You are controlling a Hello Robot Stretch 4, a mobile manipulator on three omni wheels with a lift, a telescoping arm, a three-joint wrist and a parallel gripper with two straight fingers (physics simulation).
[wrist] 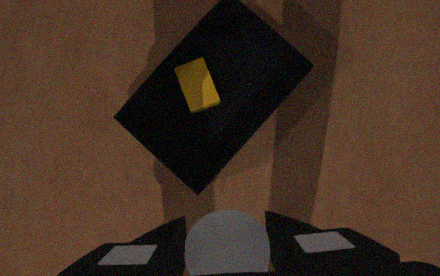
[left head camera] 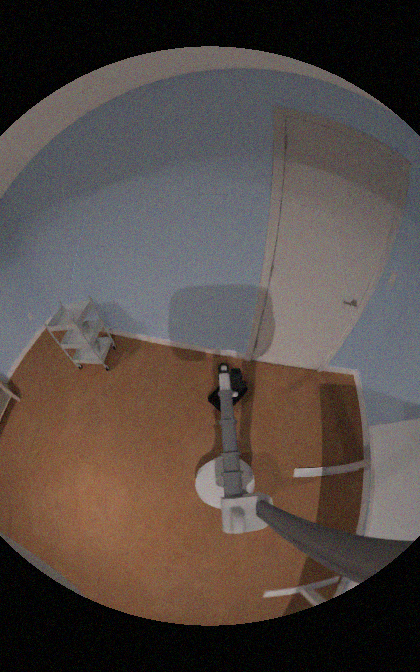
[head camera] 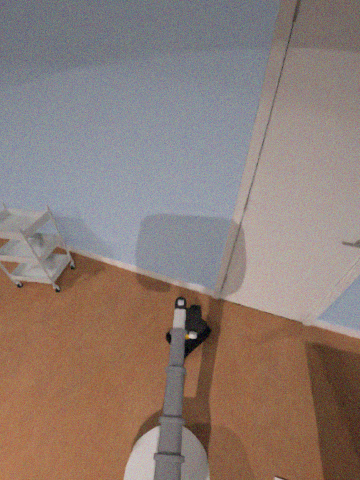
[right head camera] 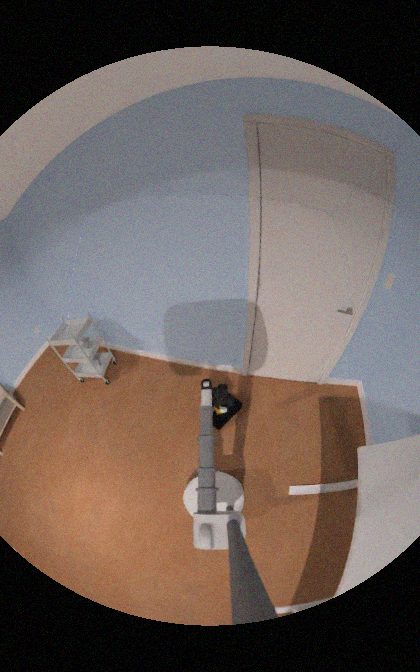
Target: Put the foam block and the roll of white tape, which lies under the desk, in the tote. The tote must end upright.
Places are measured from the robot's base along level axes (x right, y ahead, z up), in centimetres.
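Pixels of known places: gripper, fingertip midpoint: [wrist: 226, 233] [head camera: 192, 333].
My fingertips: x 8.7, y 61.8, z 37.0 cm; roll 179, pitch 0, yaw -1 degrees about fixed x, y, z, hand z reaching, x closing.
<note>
Ahead of a thing's pixels: the offset from my fingertips to its middle.
The black tote @(dy +14.0, dx -0.8, dz -34.8 cm) [wrist: 250, 75] [right head camera: 220, 424] [left head camera: 215, 399] stands upright on the floor near the wall. The yellow foam block @(dy +16.3, dx -4.0, dz -37.2 cm) [wrist: 197, 85] [head camera: 187, 337] lies inside it, in the wrist view left of the tote's middle. My gripper [wrist: 226, 233] is shut on the roll of white tape @(dy -1.2, dx +0.0, dz +0.4 cm) [wrist: 227, 245] [right head camera: 223, 410] [left head camera: 235, 394], which shows as a pale grey disc between the fingers. In the wrist view the tote is ahead of the fingertips. In the head views the tape shows over the tote, and my arm and gripper hide part of the tote. The height of the tape above it is hard to tell.
A light wall and a door [head camera: 300, 175] [left head camera: 330, 240] [right head camera: 315, 240] stand behind the tote. A white three-shelf cart [head camera: 22, 220] [right head camera: 74, 329] is at the left by the wall. The desk [left head camera: 400, 480] [right head camera: 390, 500] is at the right, with a foot [right head camera: 310, 489] reaching across the floor.
</note>
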